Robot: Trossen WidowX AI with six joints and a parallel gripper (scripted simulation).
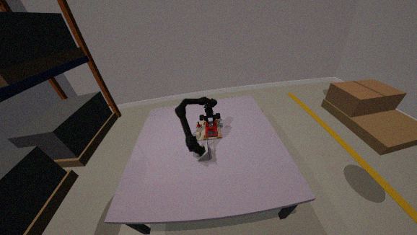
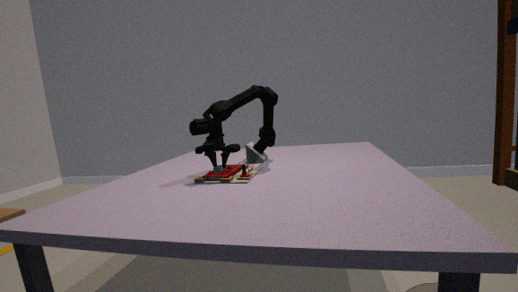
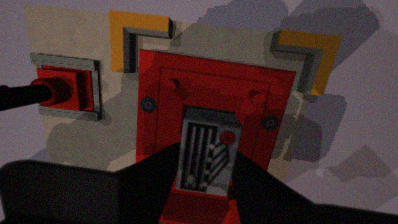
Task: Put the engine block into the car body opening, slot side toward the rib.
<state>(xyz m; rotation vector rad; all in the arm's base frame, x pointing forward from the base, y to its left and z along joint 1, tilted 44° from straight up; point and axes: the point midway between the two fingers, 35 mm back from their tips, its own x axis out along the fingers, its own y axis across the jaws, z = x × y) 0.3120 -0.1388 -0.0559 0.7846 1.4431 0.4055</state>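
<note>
The grey engine block lies 1 cm below my gripper tip. The rest, counted from my gripper tip: beige base plate: 3 cm behind, 3 cm to the left, 3 cm below.
</note>
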